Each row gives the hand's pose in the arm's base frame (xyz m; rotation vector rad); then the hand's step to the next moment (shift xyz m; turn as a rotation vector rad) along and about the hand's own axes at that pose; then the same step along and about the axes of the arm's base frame.
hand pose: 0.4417 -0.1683 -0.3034 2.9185 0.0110 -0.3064
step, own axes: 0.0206 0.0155 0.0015 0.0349 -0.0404 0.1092
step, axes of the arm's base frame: 0.0203 -0.0158 -0.0025 0.0106 0.0166 -0.1199
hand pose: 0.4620 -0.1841 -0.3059 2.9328 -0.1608 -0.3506
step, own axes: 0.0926 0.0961 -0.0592 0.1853 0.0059 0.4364
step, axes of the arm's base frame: 0.0957 -0.0959 0.0545 0.0725 -0.1030 -0.4571
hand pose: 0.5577 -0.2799 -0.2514 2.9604 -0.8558 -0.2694
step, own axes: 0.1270 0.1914 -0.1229 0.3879 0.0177 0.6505
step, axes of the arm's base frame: 0.0273 -0.2299 0.1195 0.1963 -0.2206 -0.6977
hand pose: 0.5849 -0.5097 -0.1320 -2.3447 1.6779 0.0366
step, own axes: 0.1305 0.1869 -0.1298 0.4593 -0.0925 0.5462
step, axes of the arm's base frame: -0.1477 -0.2061 0.0673 0.3097 -0.2768 -0.5876
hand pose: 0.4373 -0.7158 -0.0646 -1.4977 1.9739 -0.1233
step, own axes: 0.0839 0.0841 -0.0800 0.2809 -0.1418 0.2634
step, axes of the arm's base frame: -0.1246 -0.0698 -0.0108 0.2218 -0.2198 -0.2663
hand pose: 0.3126 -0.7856 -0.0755 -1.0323 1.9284 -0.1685
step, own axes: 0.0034 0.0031 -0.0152 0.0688 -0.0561 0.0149
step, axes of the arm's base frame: -0.0143 -0.0046 0.0050 0.0287 -0.0812 -0.0263
